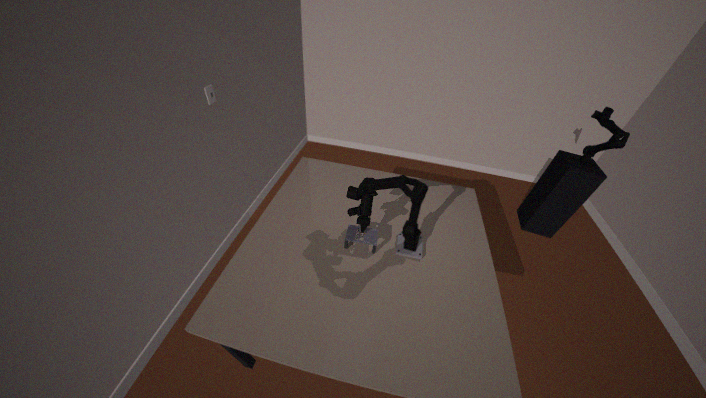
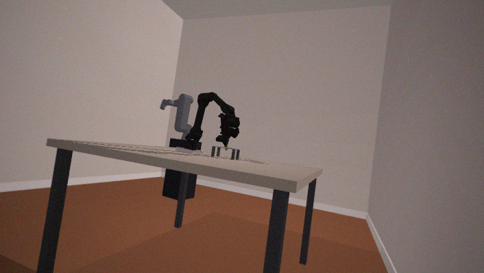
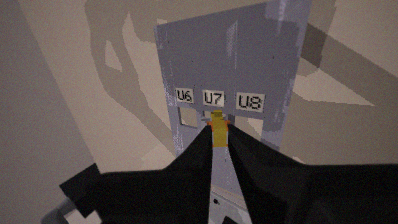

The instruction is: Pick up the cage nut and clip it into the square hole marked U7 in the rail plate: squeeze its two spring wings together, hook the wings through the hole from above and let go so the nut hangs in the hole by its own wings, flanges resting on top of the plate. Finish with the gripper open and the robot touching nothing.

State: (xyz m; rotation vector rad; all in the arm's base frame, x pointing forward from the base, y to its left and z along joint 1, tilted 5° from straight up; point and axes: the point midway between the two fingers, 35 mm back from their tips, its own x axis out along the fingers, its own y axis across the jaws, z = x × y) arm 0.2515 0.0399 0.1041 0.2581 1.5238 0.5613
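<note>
My gripper tip is now 1 cm above the cage nut.
</note>
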